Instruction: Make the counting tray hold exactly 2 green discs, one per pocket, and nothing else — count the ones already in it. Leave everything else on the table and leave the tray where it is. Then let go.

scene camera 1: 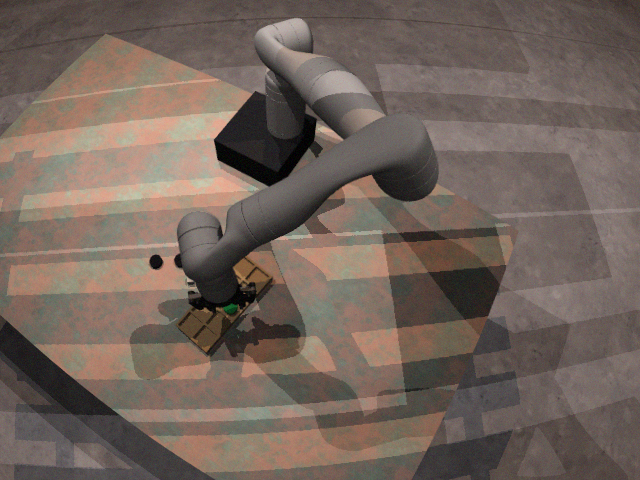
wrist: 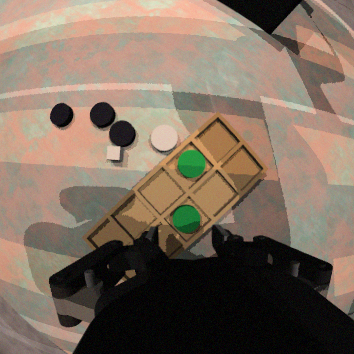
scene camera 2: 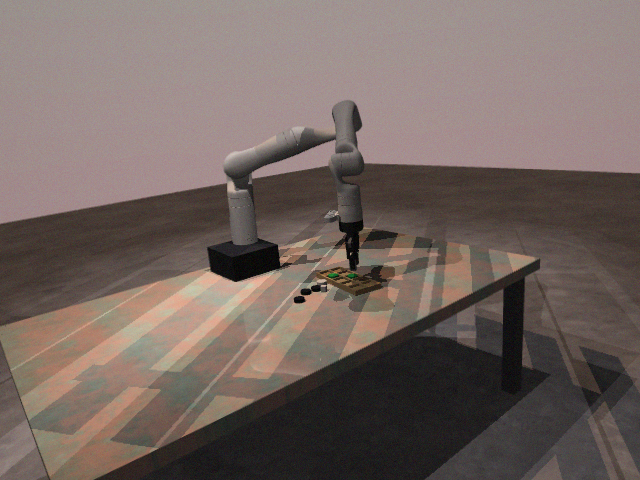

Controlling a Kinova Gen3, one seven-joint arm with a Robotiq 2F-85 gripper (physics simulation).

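Observation:
The wooden counting tray [scene camera 1: 193,324] [scene camera 2: 356,291] [wrist: 161,191] has two rows of pockets and lies flat on the table. One green disc [scene camera 2: 333,275] [wrist: 191,163] sits in a pocket of the row beside the white disc. Another green disc [scene camera 1: 230,308] [scene camera 2: 352,275] [wrist: 186,219] sits in a pocket of the other row. The other pockets that show look bare; the gripper hides part of the tray's near end in the wrist view. My gripper [scene camera 1: 223,304] [scene camera 2: 353,267] [wrist: 184,234] is open and empty, above the tray, fingers pointing down.
A white disc [scene camera 2: 322,282] [wrist: 164,138] lies close beside the tray's long side. A small white cube [scene camera 2: 323,288] [wrist: 114,153] and three black discs [wrist: 61,115] [wrist: 102,115] [wrist: 122,133] lie farther out. The black robot base [scene camera 1: 263,139] [scene camera 2: 242,260] stands on the table.

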